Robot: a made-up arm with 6 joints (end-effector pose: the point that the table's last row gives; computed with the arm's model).
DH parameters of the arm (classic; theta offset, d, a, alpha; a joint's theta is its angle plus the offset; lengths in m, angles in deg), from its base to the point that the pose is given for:
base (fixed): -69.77 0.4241 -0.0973 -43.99
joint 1: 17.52 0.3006 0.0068 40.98
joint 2: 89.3 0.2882 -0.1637 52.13
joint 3: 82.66 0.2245 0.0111 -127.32
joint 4: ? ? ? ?
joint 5: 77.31 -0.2 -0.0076 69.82
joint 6: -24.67 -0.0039 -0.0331 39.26
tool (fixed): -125.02 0.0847 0 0
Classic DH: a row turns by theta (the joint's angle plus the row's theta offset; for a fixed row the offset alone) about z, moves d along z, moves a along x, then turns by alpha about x.
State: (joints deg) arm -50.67 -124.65 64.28 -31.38 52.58 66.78
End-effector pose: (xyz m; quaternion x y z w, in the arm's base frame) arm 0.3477 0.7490 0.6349 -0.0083 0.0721 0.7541 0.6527
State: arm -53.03 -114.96 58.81 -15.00 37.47 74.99
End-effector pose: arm 0.3676 0.7473 0.6521 0.1312 0.0462 0.7401 0.6579
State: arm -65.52 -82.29 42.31 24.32 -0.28 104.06
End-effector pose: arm 0.3486 0.6925 0.6207 0.4976 -0.1682 0.6359 0.5655
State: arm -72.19 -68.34 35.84 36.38 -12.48 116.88
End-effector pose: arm 0.3173 0.6631 0.5790 0.5897 -0.2803 0.5459 0.5251
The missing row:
joint 4: 63.94 0.4371 0.0403 -81.48
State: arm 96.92 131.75 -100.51 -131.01 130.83 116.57
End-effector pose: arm 0.8386 0.1817 0.6626 -0.8086 -0.1329 0.3932 0.4171
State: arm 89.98 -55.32 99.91 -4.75 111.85 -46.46
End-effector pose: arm 0.1148 -0.2203 0.5727 0.2847 -0.0879 0.9507 0.0857
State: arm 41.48 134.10 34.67 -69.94 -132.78 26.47
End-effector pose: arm 0.6738 0.5338 0.7647 -0.4784 -0.6703 -0.3113 0.4742
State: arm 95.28 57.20 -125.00 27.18 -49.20 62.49
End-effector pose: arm 0.2590 -0.0733 0.9245 -0.2275 -0.7502 0.3979 0.4765
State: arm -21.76 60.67 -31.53 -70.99 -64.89 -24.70
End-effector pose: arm -0.0534 -0.3370 1.2535 0.6791 -0.0405 -0.4589 0.5714
